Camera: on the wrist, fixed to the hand. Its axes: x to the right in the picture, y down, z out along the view.
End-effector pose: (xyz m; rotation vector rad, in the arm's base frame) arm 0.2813 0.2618 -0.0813 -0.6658 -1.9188 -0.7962
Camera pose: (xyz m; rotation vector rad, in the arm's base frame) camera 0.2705 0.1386 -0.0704 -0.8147 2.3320 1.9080
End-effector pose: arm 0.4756 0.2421 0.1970 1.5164 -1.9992 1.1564
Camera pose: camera 0.5375 0.3075 0.2824 2.2489 -0.4946 0.0529
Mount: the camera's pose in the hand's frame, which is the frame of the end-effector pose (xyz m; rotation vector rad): -0.0008 -0.0843 -0.0911 -0.2606 -0.2289 -1.5370
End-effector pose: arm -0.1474 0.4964 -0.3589 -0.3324 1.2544 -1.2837
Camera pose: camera -0.2666 0.5075 -0.3261 -1.8079 0.8529 -2.1962
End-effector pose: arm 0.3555 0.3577 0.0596 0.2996 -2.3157 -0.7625
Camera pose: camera 0.4172 0.2501 0.0639 -1.9129 1.6735 1.6956
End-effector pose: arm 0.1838 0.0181 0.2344 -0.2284 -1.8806 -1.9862
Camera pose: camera 0.1653 -0.0698 0.1488 -0.7752 1.1660 1.7640
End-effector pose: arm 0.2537 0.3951 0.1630 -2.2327 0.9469 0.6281
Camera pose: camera 0.3333 0.3777 0.2567 -2.2504 -1.0293 0.2123
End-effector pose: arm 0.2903 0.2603 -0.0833 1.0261 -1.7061 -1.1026
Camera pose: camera 0.3912 0.2143 -0.1391 -2.0491 0.5816 2.2261
